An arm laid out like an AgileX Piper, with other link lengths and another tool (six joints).
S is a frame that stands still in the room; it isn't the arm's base.
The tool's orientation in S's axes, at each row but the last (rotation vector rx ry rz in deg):
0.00 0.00 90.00
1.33 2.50 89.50
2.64 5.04 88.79
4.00 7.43 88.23
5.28 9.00 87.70
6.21 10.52 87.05
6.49 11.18 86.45
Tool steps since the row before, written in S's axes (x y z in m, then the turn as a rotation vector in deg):
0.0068 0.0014 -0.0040 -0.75 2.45 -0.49
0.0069 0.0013 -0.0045 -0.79 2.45 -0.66
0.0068 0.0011 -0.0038 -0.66 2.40 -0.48
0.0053 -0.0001 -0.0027 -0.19 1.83 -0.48
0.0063 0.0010 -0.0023 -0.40 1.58 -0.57
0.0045 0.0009 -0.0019 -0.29 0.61 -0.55
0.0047 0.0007 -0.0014 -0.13 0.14 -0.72
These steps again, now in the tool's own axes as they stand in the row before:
0.0014 -0.0068 -0.0040 2.45 0.75 -0.49
0.0014 -0.0071 -0.0042 2.45 0.78 -0.66
0.0013 -0.0071 -0.0032 2.40 0.67 -0.47
0.0001 -0.0056 -0.0020 1.84 0.18 -0.43
0.0013 -0.0065 -0.0012 1.59 0.37 -0.57
0.0012 -0.0047 -0.0010 0.63 0.21 -0.57
0.0010 -0.0048 -0.0004 0.17 0.00 -0.72

